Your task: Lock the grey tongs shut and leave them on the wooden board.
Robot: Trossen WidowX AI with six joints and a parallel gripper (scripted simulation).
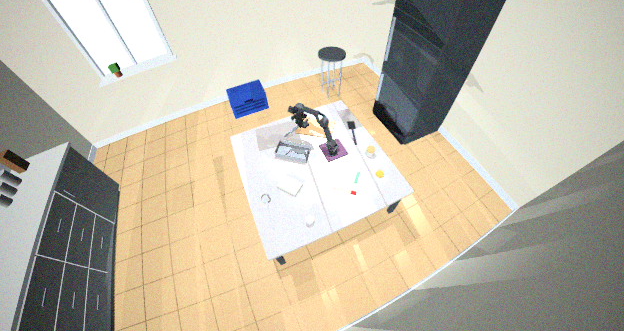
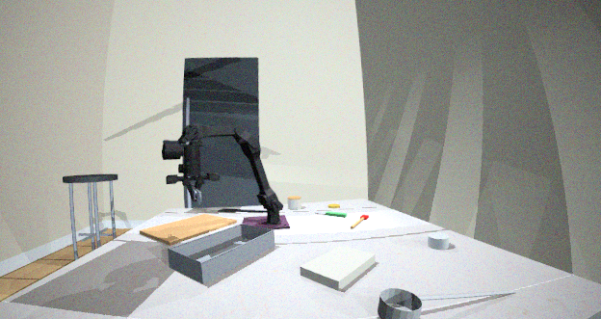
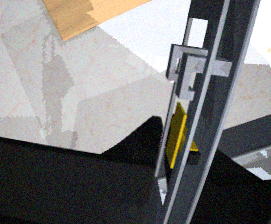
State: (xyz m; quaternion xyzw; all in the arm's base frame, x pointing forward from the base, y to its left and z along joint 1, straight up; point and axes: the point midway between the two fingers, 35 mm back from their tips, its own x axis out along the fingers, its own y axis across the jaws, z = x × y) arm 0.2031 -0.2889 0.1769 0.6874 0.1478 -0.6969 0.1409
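Now: the wooden board 190 mm behind my gripper tip, 150 mm below it and 90 mm to the right of it. Also, from my gripper tip: spatula (510 mm behind, 150 mm below, 100 mm to the left); yellow piece (40 mm above, 20 mm behind, 10 mm to the right); grey roasting tin (130 mm to the left, 130 mm ahead, 120 mm below).
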